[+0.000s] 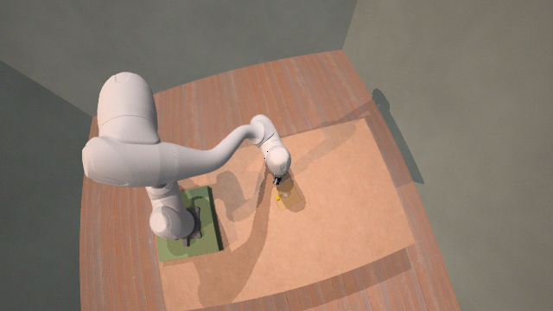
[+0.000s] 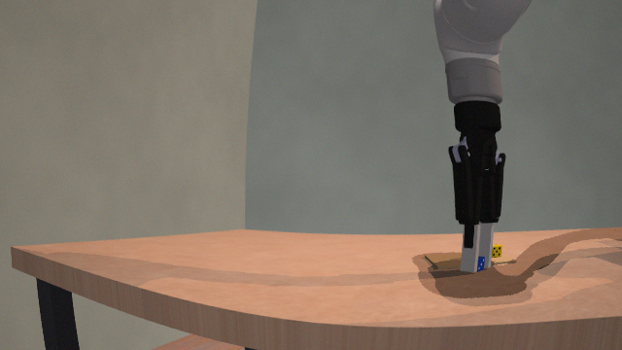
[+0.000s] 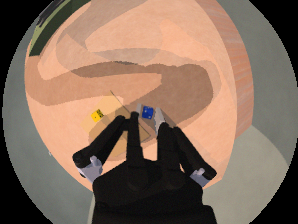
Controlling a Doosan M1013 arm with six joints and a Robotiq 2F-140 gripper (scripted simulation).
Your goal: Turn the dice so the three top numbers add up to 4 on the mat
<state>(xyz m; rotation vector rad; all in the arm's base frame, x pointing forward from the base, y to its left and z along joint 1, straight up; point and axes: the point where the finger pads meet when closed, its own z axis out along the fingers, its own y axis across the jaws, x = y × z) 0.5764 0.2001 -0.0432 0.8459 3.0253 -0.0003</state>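
Now: hand 2 cm above the blue die. The rest, counted from my hand: yellow die (3 cm behind, 11 cm to the right, 2 cm below); tan mat (2 cm ahead, 10 cm to the right, 3 cm below); white die (2 cm ahead, 10 cm to the right, 2 cm below).
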